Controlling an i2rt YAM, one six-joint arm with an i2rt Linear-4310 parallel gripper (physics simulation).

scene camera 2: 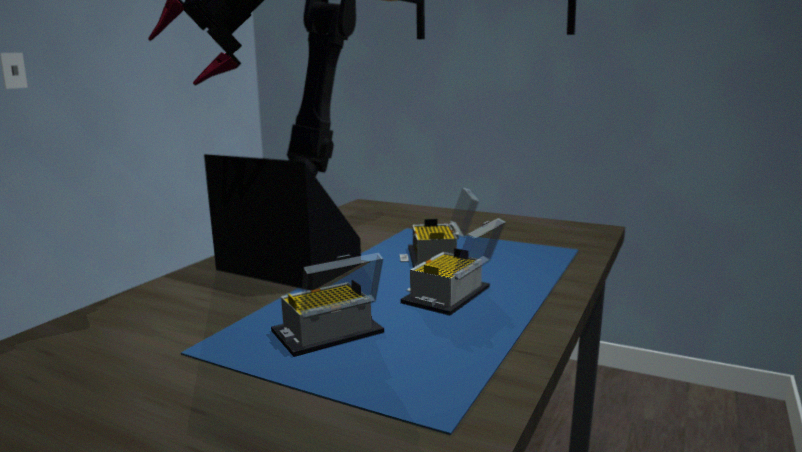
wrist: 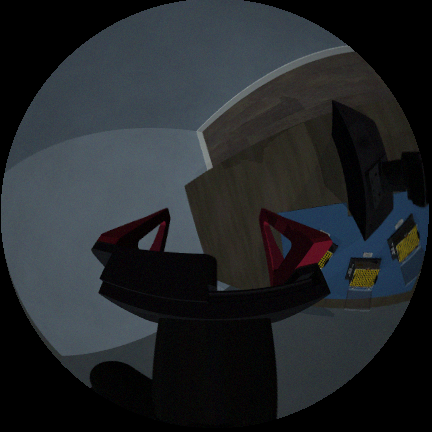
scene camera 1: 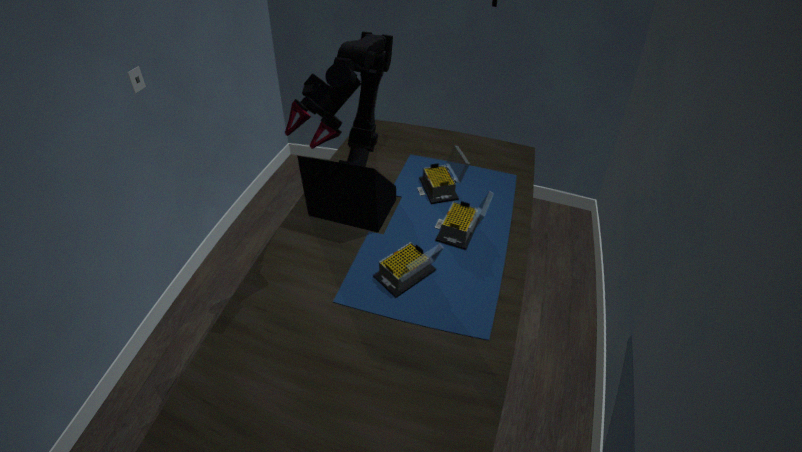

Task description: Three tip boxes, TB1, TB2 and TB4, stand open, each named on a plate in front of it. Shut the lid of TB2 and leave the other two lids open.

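Seen in the pictures: gripper, fingertip midpoint: [scene camera 2: 172,62] [wrist: 214,212] [scene camera 1: 298,141]; arm's base at its link origin: [scene camera 2: 289,193] [wrist: 379,176] [scene camera 1: 354,171].
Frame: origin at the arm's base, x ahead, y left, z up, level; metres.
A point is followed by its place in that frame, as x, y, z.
Three grey tip boxes with yellow racks stand on dark bases; their name plates are too small to read. The near box [scene camera 1: 403,265] [scene camera 2: 335,322] {0.247, -0.275, -0.131} [wrist: 407,245] has its clear lid [scene camera 1: 434,253] {0.301, -0.278, -0.026} [scene camera 2: 376,277] {0.309, -0.252, -0.057} raised. The middle box [scene camera 1: 460,217] {0.353, -0.035, -0.107} [scene camera 2: 443,284] [wrist: 365,277] {0.350, -0.024, -0.108} has its lid [scene camera 1: 486,204] {0.428, -0.055, -0.022} [scene camera 2: 489,241] {0.432, -0.035, -0.051} [wrist: 358,300] {0.424, -0.043, -0.062} tilted up and back. The far box [scene camera 1: 439,177] [scene camera 2: 434,248] {0.278, 0.115, -0.126} has its lid [scene camera 1: 461,162] {0.333, 0.195, -0.051} [scene camera 2: 465,208] {0.316, 0.223, -0.060} standing up; it is partly hidden by a finger in the wrist view. My gripper [scene camera 1: 299,140] {-0.044, -0.253, 0.268} [scene camera 2: 171,61] {-0.044, -0.253, 0.268} [wrist: 214,212] {-0.044, -0.253, 0.268} is open and empty, high up and away from all three boxes.
A blue mat [scene camera 1: 449,313] {0.365, -0.366, -0.166} [scene camera 2: 415,393] {0.415, -0.370, -0.166} [wrist: 312,215] {0.083, -0.241, -0.166} under the boxes lies on the wooden table [scene camera 1: 314,359] {0.043, -0.588, -0.169} [scene camera 2: 112,387] {0.015, -0.507, -0.169} [wrist: 240,200] {-0.065, -0.562, -0.169}. A large black block [scene camera 1: 348,193] {0.004, -0.080, -0.028} [scene camera 2: 258,218] {-0.028, -0.076, -0.037} [wrist: 355,165] {-0.041, -0.074, 0.053} stands at the arm's base, left of the mat in the scene views. Walls stand behind and left.
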